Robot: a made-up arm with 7 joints.
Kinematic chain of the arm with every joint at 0, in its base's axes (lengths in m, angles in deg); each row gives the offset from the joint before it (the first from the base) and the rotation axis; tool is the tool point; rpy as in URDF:
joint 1: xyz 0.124 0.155 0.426 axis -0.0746 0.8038 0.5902
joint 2: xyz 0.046 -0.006 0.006 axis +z
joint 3: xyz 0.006 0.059 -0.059 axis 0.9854 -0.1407 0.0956
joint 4: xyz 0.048 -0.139 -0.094 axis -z
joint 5: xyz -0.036 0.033 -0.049 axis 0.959 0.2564 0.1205
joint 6: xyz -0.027 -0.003 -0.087 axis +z
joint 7: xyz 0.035 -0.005 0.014 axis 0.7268 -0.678 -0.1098
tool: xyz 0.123 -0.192 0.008 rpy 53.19 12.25 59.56
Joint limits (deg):
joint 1: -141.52..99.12
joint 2: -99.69..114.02
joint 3: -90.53..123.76
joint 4: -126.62..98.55
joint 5: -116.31..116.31
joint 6: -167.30..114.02
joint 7: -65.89..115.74
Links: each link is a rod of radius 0.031 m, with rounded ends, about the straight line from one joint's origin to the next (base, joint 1, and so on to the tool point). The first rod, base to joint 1, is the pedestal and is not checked.
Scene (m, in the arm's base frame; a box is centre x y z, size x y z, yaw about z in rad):
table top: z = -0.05
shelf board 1: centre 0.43 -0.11 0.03 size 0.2 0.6 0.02 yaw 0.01
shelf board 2: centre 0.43 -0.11 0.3 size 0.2 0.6 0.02 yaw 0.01
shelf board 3: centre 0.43 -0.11 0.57 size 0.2 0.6 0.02 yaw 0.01
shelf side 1: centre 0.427 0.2 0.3 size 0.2 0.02 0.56 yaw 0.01
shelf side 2: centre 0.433 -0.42 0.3 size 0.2 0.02 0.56 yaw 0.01
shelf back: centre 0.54 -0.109 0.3 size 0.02 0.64 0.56 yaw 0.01
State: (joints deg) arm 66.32 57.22 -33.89 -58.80 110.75 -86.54 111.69
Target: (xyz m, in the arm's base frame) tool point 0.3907 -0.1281 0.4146
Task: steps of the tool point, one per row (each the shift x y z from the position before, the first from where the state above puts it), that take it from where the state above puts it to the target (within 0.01 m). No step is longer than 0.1 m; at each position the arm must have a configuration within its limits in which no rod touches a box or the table.
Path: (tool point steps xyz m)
1: -0.0255 -0.0176 0.0152
2: -0.0302 -0.0108 0.0045
3: -0.0344 -0.0036 -0.0061
4: -0.0382 0.0054 -0.0153
5: -0.0404 0.0165 -0.0220
6: 0.0295 -0.0269 0.0560
7: 0.0148 -0.0149 0.0624
8: 0.0021 -0.0033 0.0617
9: -0.0067 0.0064 0.0563
10: -0.0110 0.0141 0.0489
11: 0.0580 -0.0053 -0.0010
12: 0.0535 0.0013 0.0004
13: 0.0474 0.0056 0.0006

